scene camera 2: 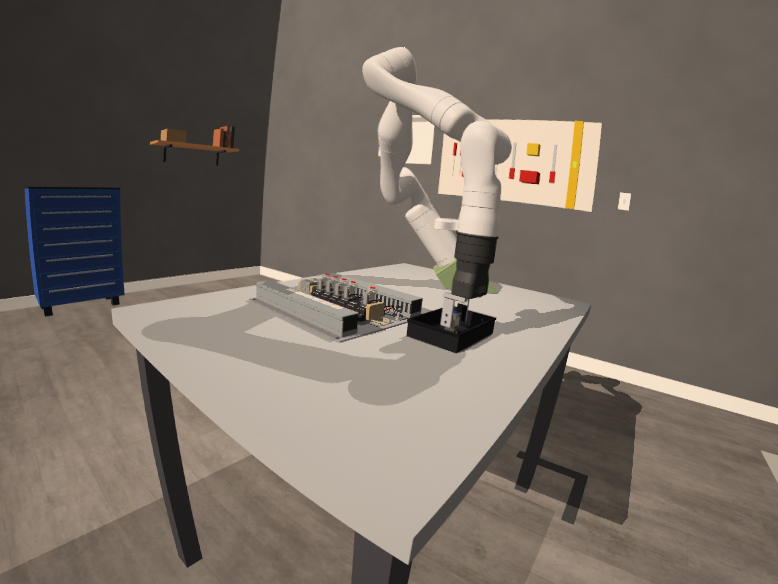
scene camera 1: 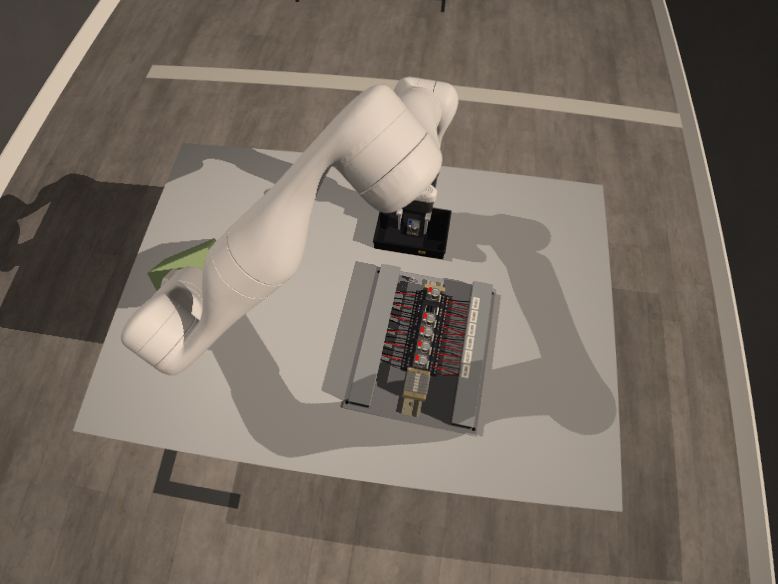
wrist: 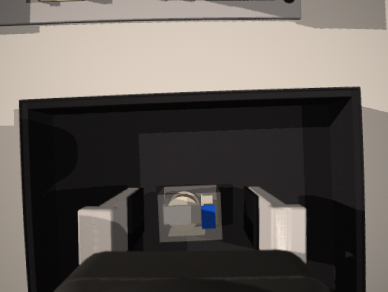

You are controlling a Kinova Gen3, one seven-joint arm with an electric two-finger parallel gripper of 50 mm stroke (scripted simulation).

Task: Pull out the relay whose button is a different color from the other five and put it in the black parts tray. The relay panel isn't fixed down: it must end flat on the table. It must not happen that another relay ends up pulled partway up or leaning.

black parts tray: scene camera 2 426, 327; scene camera 1; wrist
same spot on black parts tray: (scene camera 1: 436, 235) = (wrist: 92, 205)
